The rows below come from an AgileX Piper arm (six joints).
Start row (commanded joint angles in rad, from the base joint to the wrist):
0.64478, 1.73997, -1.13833, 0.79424, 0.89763, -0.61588
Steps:
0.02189, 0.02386, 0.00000, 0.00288, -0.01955, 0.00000
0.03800, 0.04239, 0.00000, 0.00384, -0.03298, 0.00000
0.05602, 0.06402, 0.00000, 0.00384, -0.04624, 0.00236
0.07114, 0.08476, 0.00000, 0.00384, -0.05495, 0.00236
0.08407, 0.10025, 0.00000, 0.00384, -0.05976, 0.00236
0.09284, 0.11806, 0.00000, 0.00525, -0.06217, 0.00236
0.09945, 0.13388, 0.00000, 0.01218, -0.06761, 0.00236
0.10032, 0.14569, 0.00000, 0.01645, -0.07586, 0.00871
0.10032, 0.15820, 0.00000, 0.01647, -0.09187, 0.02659
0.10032, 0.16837, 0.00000, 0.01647, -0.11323, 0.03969
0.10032, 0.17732, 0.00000, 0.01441, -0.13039, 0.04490
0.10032, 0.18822, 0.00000, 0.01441, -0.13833, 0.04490
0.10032, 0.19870, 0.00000, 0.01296, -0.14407, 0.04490
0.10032, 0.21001, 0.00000, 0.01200, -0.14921, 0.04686
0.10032, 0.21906, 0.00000, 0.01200, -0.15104, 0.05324
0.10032, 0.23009, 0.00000, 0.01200, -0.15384, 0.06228
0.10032, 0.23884, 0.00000, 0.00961, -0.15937, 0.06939
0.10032, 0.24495, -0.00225, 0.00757, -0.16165, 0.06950
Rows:
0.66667, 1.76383, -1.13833, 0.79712, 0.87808, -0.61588
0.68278, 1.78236, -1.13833, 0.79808, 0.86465, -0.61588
0.70080, 1.80399, -1.13833, 0.79808, 0.85139, -0.61352
0.71592, 1.82473, -1.13833, 0.79808, 0.84268, -0.61352
0.72885, 1.84022, -1.13833, 0.79808, 0.83787, -0.61352
0.73762, 1.85803, -1.13833, 0.79949, 0.83546, -0.61352
0.74423, 1.87385, -1.13833, 0.80642, 0.83002, -0.61352
0.74510, 1.88566, -1.13833, 0.81069, 0.82177, -0.60717
0.74510, 1.89817, -1.13833, 0.81071, 0.80576, -0.58929
0.74510, 1.90834, -1.13833, 0.81071, 0.78440, -0.57619
0.74510, 1.91729, -1.13833, 0.80865, 0.76724, -0.57098
0.74510, 1.92819, -1.13833, 0.80865, 0.75930, -0.57098
0.74510, 1.93867, -1.13833, 0.80720, 0.75356, -0.57098
0.74510, 1.94998, -1.13833, 0.80624, 0.74842, -0.56902
0.74510, 1.95903, -1.13833, 0.80624, 0.74659, -0.56264
0.74510, 1.97006, -1.13833, 0.80624, 0.74379, -0.55360
0.74510, 1.97881, -1.13833, 0.80385, 0.73826, -0.54649
0.74510, 1.98492, -1.14058, 0.80181, 0.73598, -0.54638

